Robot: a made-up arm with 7 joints. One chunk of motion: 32 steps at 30 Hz.
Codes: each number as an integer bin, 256 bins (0 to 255) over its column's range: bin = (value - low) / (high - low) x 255, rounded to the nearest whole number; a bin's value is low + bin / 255 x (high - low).
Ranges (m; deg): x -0.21..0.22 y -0.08..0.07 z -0.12..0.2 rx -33..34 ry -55..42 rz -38..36
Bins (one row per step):
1: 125 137 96 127 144 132
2: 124 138 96 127 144 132
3: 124 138 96 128 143 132
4: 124 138 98 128 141 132
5: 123 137 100 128 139 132
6: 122 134 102 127 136 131
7: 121 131 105 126 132 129
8: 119 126 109 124 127 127
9: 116 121 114 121 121 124
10: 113 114 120 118 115 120
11: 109 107 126 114 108 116
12: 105 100 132 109 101 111
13: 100 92 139 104 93 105
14: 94 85 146 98 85 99
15: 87 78 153 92 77 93
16: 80 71 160 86 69 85
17: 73 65 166 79 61 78
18: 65 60 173 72 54 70
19: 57 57 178 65 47 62
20: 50 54 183 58 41 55
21: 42 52 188 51 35 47
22: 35 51 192 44 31 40
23: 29 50 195 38 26 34
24: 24 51 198 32 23 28
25: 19 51 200 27 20 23
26: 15 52 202 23 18 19
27: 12 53 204 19 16 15
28: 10 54 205 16 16 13
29: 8 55 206 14 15 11
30: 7 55 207 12 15 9
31: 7 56 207 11 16 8
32: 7 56 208 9 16 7
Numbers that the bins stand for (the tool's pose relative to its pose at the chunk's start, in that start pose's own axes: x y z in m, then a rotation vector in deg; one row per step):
1: 0.0008 0.0006 0.0005 0.37 -0.22 0.31
2: -0.0009 0.0012 0.0005 0.37 -0.22 0.31
3: -0.0009 0.0012 0.0005 0.63 -0.60 0.31
4: -0.0009 0.0012 0.0030 0.63 -1.36 0.31
5: -0.0026 0.0006 0.0055 0.63 -2.13 0.31
6: -0.0043 -0.0012 0.0080 0.37 -3.27 0.02
7: -0.0060 -0.0029 0.0118 0.11 -4.79 -0.56
8: -0.0093 -0.0059 0.0168 -0.42 -6.69 -1.15
9: -0.0144 -0.0088 0.0231 -1.21 -8.97 -2.02
10: -0.0195 -0.0129 0.0306 -2.00 -11.25 -3.18
11: -0.0262 -0.0171 0.0381 -3.05 -13.92 -4.34
12: -0.0329 -0.0212 0.0456 -4.36 -16.58 -5.79
13: -0.0414 -0.0259 0.0544 -5.67 -19.62 -7.53
14: -0.0515 -0.0300 0.0632 -7.25 -22.67 -9.27
15: -0.0633 -0.0341 0.0720 -8.83 -25.71 -11.01
16: -0.0751 -0.0382 0.0808 -10.40 -28.75 -13.33
17: -0.0869 -0.0418 0.0883 -12.24 -31.80 -15.36
18: -0.1004 -0.0447 0.0971 -14.08 -34.46 -17.69
19: -0.1139 -0.0465 0.1034 -15.92 -37.12 -20.01
20: -0.1257 -0.0482 0.1096 -17.76 -39.40 -22.04
21: -0.1392 -0.0494 0.1159 -19.60 -41.69 -24.36
22: -0.1510 -0.0500 0.1209 -21.44 -43.21 -26.39
23: -0.1611 -0.0506 0.1247 -23.02 -45.11 -28.13
24: -0.1695 -0.0500 0.1285 -24.59 -46.25 -29.87
25: -0.1780 -0.0500 0.1310 -25.91 -47.39 -31.33
26: -0.1847 -0.0494 0.1335 -26.96 -48.15 -32.49
27: -0.1898 -0.0488 0.1360 -28.01 -48.91 -33.65
28: -0.1931 -0.0482 0.1373 -28.80 -48.91 -34.23
29: -0.1965 -0.0476 0.1385 -29.32 -49.29 -34.81
30: -0.1982 -0.0476 0.1398 -29.85 -49.29 -35.39
31: -0.1982 -0.0471 0.1398 -30.11 -48.91 -35.68
32: -0.1982 -0.0471 0.1410 -30.64 -48.91 -35.97

